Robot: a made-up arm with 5 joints.
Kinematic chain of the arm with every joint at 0, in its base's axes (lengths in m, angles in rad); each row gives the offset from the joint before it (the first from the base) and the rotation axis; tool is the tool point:
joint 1: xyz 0 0 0.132 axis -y
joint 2: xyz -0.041 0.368 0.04 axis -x
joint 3: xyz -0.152 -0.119 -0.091 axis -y
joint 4: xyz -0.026 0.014 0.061 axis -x
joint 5: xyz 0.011 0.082 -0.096 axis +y
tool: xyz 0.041 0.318 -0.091
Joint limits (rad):
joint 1: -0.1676..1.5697
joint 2: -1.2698..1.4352
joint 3: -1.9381..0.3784
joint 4: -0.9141..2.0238
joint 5: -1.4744..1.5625
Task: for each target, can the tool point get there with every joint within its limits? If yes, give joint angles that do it. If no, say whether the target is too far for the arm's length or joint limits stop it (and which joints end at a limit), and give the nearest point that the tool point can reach.
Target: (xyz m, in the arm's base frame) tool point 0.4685 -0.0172 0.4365
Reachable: no: joint limits stop it (at a limit: joint 1, joint 3) | nearest point 0.3231 0.0928 0.1312 | short by 0.356 m
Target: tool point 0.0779 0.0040 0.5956
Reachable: no: joint limits stop it (at a limit: joint 1, joint 2, joint 3, joint 4) | nearest point 0.0209 0.0326 0.5553 | short by 0.075 m
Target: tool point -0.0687 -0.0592 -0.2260
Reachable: yes | joints 1.2592 0.9856 -0.7374 1.5008 -1.2193
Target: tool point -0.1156 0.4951 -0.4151
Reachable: yes | joints 0.4876 -0.9639 -0.6747 1.6555 -0.2385
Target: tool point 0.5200 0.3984 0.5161
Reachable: no: joint limits stop it (at a limit: joint 1, joint 4, joint 5) | nearest point 0.2976 0.3863 0.2311 | short by 0.362 m
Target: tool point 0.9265 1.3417 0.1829
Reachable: no: too far | nearest point 0.3584 0.6954 0.0126 | short by 0.877 m
